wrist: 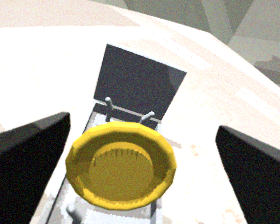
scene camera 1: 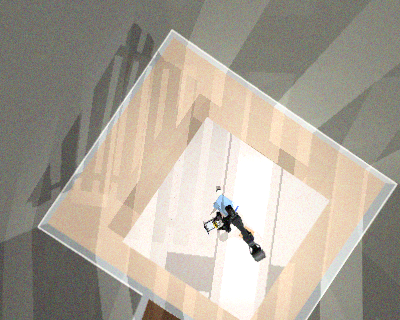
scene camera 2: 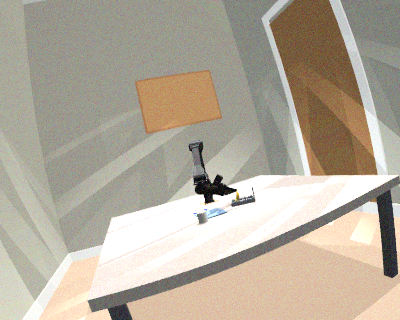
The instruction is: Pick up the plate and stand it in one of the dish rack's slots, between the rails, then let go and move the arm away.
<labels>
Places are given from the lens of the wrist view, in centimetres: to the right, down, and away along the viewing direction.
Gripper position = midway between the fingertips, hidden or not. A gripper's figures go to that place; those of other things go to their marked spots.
my gripper (wrist: 145, 126): 0, 1, 11
yellow plate (wrist: 119, 165): -1, 3, 11
</labels>
